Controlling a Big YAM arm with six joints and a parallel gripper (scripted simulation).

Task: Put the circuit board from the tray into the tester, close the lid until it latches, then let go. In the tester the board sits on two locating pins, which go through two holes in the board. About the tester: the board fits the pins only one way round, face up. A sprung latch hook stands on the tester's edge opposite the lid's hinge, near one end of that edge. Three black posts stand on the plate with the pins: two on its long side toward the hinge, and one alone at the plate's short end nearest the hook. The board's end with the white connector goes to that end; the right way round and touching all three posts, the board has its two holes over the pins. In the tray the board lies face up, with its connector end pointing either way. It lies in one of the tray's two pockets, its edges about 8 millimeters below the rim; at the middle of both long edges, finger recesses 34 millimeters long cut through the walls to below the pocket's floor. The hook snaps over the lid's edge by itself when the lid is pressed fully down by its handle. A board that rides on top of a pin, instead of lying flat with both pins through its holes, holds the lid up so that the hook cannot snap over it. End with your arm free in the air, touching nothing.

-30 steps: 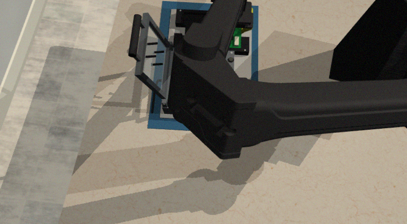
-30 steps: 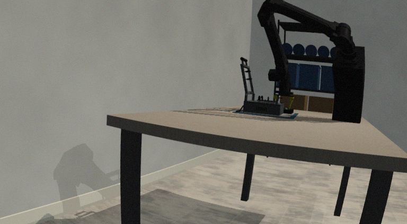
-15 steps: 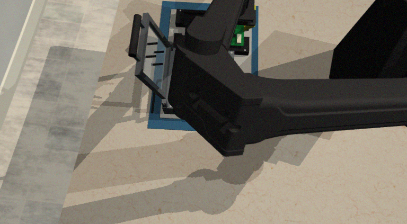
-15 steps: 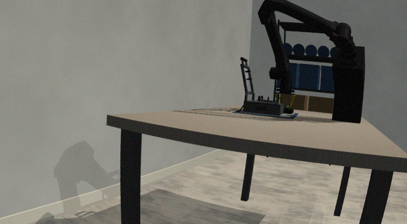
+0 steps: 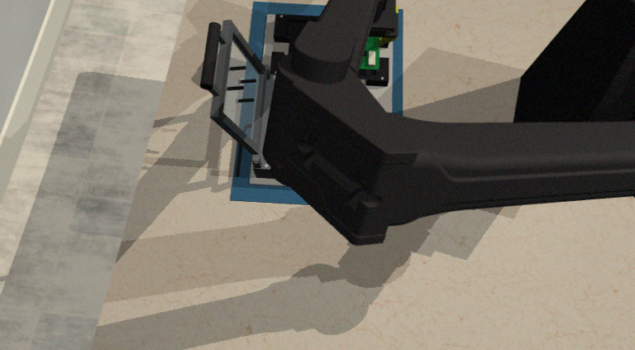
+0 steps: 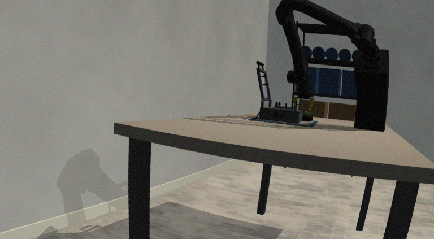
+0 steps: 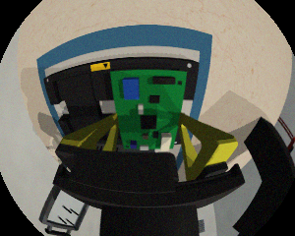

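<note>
Right now my hand is right at the green circuit board. Also, from my hand: see-through lid (200 mm to the left, 150 mm ahead, 130 mm above).
</note>
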